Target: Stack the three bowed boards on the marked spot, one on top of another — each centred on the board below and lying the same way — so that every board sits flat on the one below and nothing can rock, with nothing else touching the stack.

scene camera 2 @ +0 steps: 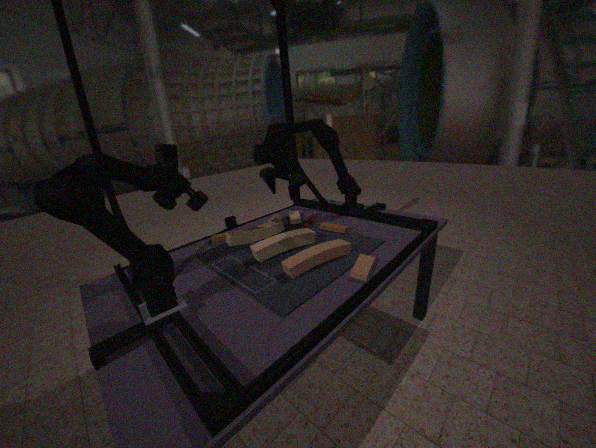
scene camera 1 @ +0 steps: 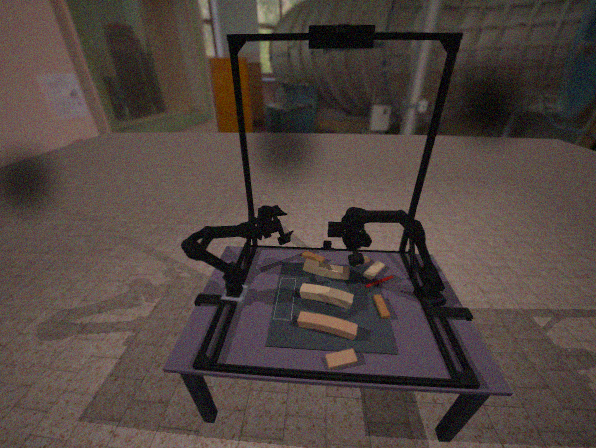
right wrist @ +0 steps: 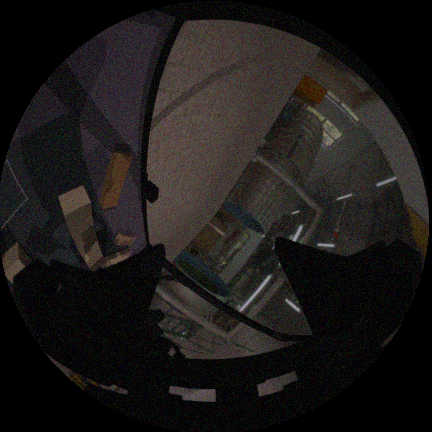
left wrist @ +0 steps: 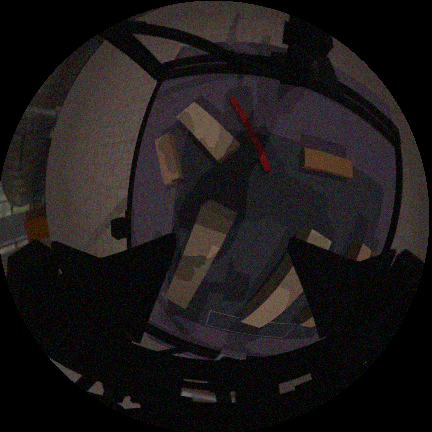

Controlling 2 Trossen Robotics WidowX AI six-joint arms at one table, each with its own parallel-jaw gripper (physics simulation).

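Places are measured from the left arm's base along level axes (x ahead, y left, z up), in metres.
Pixels of known places: left gripper, fingertip midpoint: (scene camera 2: pixel 282 196) (left wrist: pixel 234 242); right gripper, fingertip midpoint: (scene camera 2: pixel 188 187) (scene camera 1: pixel 290 222) (right wrist: pixel 220 247); left arm's base, link origin: (scene camera 2: pixel 350 205) (scene camera 1: pixel 430 293) (left wrist: pixel 296 63); right arm's base, link origin: (scene camera 2: pixel 162 305) (scene camera 1: pixel 234 291) (left wrist: pixel 228 359).
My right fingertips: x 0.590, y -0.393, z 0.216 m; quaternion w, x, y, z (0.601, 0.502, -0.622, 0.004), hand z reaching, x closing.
Observation:
For each thing: its top centre in the pictures, then the offset to it from my right fingertips. Level surfaces: height alone.
- pale block, top centre: (left wrist: pixel 204 127) (right wrist: pixel 117 259) (scene camera 2: pixel 294 215) (scene camera 1: pixel 374 268) dx -0.415, dy +0.171, dz -0.229 m
- red stick, top centre: (left wrist: pixel 248 125) (scene camera 1: pixel 379 280) dx -0.410, dy +0.250, dz -0.235 m
- light block, top centre: (scene camera 2: pixel 363 262) (scene camera 1: pixel 341 356) dx -0.090, dy +0.597, dz -0.227 m
- mat, surface height: dz -0.246 m
Three bowed wooden boards lie apart on the dark mat: a back one (scene camera 1: pixel 326 271) (scene camera 2: pixel 255 234) (left wrist: pixel 200 255) (right wrist: pixel 82 225), a middle one (scene camera 1: pixel 326 296) (scene camera 2: pixel 283 244) (left wrist: pixel 276 301) and a more orange front one (scene camera 1: pixel 327 325) (scene camera 2: pixel 317 259). The marked outline (scene camera 1: pixel 283 319) (left wrist: pixel 245 331) is left of them in scene camera 1, with no board inside it. My left gripper (scene camera 1: pixel 356 259) (left wrist: pixel 234 242) is open and empty, above the table near the back board's right end. My right gripper (scene camera 1: pixel 287 225) (scene camera 2: pixel 181 200) (right wrist: pixel 220 247) is open and empty, raised at the back left.
In scene camera 1, a pale block (scene camera 1: pixel 374 270) and a red stick (scene camera 1: pixel 380 281) lie back right, an orange block (scene camera 1: pixel 381 306) right, another orange block (scene camera 1: pixel 313 257) behind the back board, and a light block (scene camera 1: pixel 342 358) in front of the mat (scene camera 1: pixel 280 340). A black frame surrounds the table.

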